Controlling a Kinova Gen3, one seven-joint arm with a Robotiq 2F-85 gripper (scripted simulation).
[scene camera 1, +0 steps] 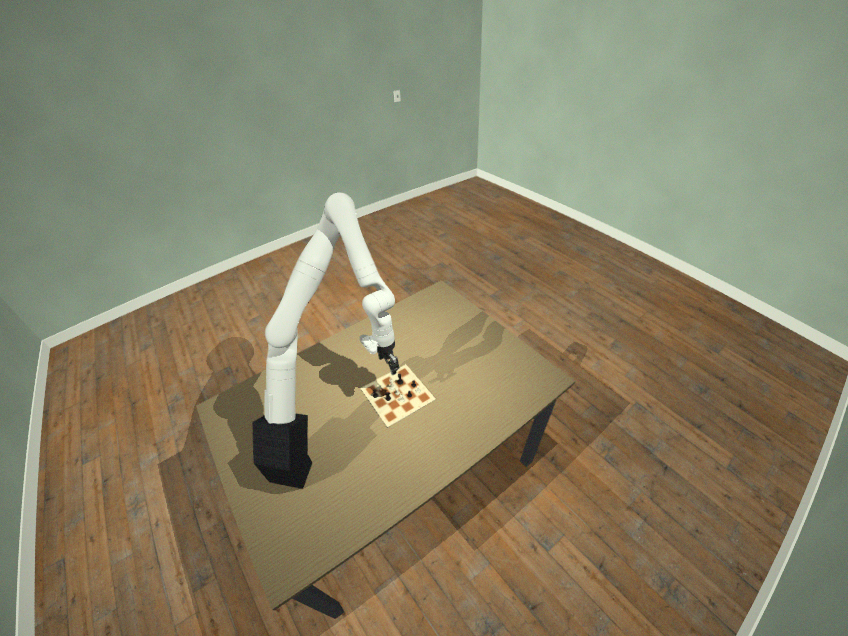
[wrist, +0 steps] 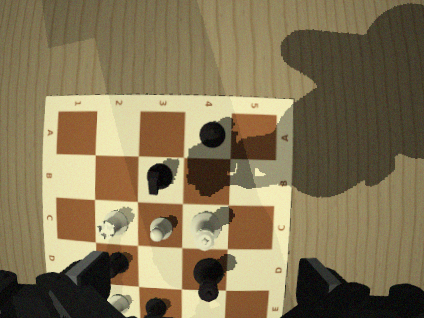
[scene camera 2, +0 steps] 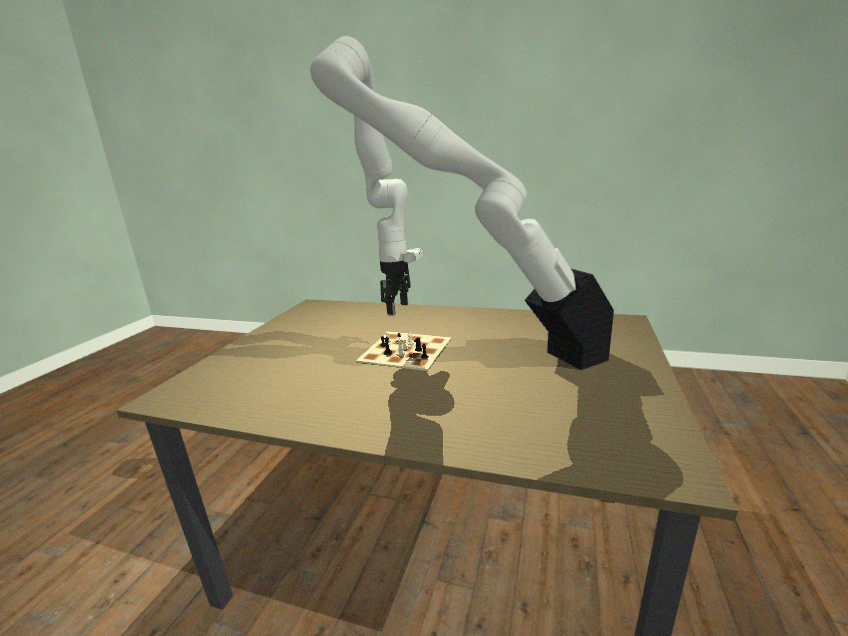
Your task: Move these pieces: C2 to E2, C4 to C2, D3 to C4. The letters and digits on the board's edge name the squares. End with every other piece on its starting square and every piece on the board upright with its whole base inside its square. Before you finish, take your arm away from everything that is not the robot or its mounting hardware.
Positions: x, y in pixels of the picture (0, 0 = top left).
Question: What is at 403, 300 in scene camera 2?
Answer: The gripper.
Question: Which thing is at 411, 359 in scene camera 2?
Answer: A chessboard.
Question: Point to a chessboard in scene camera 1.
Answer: At 391, 412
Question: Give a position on a chessboard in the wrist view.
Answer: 97, 149
